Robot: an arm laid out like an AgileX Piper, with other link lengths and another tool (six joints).
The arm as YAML. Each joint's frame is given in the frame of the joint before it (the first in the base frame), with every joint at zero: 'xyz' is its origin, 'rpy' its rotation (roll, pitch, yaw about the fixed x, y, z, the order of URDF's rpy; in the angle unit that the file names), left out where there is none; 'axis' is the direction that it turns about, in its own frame. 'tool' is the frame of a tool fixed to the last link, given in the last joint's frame.
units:
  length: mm
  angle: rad
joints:
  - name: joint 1
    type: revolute
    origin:
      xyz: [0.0, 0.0, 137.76]
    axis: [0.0, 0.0, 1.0]
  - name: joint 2
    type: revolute
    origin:
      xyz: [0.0, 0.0, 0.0]
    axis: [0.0, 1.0, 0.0]
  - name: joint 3
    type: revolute
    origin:
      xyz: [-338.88, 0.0, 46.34]
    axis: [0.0, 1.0, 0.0]
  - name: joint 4
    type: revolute
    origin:
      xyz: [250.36, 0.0, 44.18]
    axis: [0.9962, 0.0, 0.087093]
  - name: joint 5
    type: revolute
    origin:
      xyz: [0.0, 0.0, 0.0]
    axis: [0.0, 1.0, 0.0]
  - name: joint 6
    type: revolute
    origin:
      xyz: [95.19, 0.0, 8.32]
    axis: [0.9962, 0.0, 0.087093]
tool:
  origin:
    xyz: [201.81, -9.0, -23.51]
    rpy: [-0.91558, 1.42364, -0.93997]
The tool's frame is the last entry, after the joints.
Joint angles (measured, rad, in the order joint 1, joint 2, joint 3, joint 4, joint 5, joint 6), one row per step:
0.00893, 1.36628, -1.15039, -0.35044, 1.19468, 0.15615
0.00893, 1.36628, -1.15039, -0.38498, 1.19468, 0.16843
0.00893, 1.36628, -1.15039, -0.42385, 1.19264, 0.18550
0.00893, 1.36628, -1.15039, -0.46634, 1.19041, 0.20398
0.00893, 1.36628, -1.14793, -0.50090, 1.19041, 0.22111
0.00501, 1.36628, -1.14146, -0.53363, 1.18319, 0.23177
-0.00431, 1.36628, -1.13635, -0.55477, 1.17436, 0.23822
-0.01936, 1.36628, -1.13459, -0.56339, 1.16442, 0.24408
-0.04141, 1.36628, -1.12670, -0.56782, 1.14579, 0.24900
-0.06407, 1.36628, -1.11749, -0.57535, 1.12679, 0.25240
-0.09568, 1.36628, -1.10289, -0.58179, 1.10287, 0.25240
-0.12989, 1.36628, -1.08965, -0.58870, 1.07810, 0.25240
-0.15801, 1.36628, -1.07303, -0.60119, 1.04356, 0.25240
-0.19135, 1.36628, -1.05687, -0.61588, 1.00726, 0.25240
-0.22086, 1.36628, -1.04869, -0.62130, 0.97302, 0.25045
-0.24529, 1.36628, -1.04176, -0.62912, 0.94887, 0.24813
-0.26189, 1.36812, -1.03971, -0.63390, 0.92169, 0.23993
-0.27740, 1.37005, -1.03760, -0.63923, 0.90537, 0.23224
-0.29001, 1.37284, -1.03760, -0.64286, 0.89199, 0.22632
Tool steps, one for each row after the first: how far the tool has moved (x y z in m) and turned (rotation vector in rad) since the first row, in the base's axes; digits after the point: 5 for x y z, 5 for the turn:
0.00050, -0.00882, 0.00345, -0.03111, -0.00438, -0.00672
0.00170, -0.01841, 0.00766, -0.06511, -0.01278, -0.01627
0.00307, -0.02870, 0.01266, -0.10223, -0.02249, -0.02619
0.00303, -0.03691, 0.01623, -0.13202, -0.02756, -0.03643
0.00351, -0.04554, 0.01891, -0.16111, -0.03265, -0.04140
0.00378, -0.05269, 0.02058, -0.17968, -0.03799, -0.04877
0.00405, -0.05827, 0.02146, -0.18599, -0.04637, -0.06292
0.00395, -0.06441, 0.02013, -0.18786, -0.05515, -0.07935
0.00337, -0.07148, 0.01893, -0.19320, -0.06218, -0.09406
0.00099, -0.08052, 0.01615, -0.19811, -0.06577, -0.11199
-0.00160, -0.09028, 0.01386, -0.20351, -0.07099, -0.13195
-0.00142, -0.09933, 0.01168, -0.21312, -0.08159, -0.13936
-0.00203, -0.11011, 0.01005, -0.22489, -0.09303, -0.15005
-0.00054, -0.11826, 0.00962, -0.22929, -0.11056, -0.15924
-0.00085, -0.12580, 0.00962, -0.23669, -0.12035, -0.16702
0.00278, -0.13114, 0.01058, -0.24294, -0.13429, -0.16168
0.00336, -0.13641, 0.01106, -0.25000, -0.13863, -0.16058
0.00434, -0.14070, 0.01157, -0.25516, -0.14290, -0.16016

